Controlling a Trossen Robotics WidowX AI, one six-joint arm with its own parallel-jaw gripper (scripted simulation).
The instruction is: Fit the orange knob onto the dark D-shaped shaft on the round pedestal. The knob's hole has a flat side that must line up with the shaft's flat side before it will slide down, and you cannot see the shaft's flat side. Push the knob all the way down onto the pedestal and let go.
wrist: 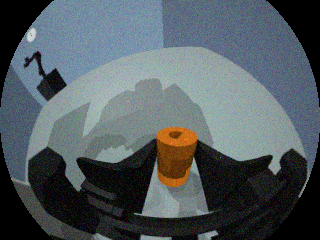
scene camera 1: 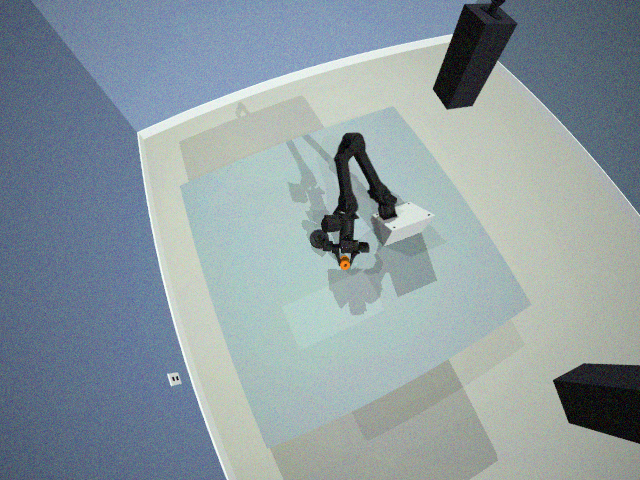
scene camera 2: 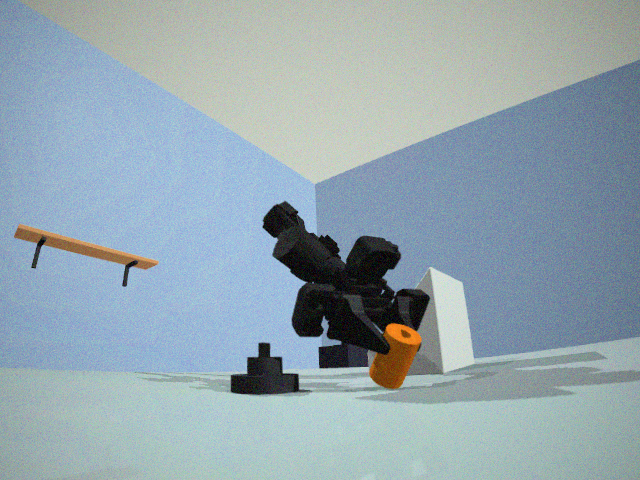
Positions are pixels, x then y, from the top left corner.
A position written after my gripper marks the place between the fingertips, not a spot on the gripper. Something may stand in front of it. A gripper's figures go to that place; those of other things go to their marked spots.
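A round dark pedestal [scene camera 2: 265,375] is there, 38 cm from the lens. My own gripper [scene camera 2: 404,349] is 36 cm from the lens, and for an orange knob [scene camera 2: 389,371] I find the same, 36 cm from the lens.
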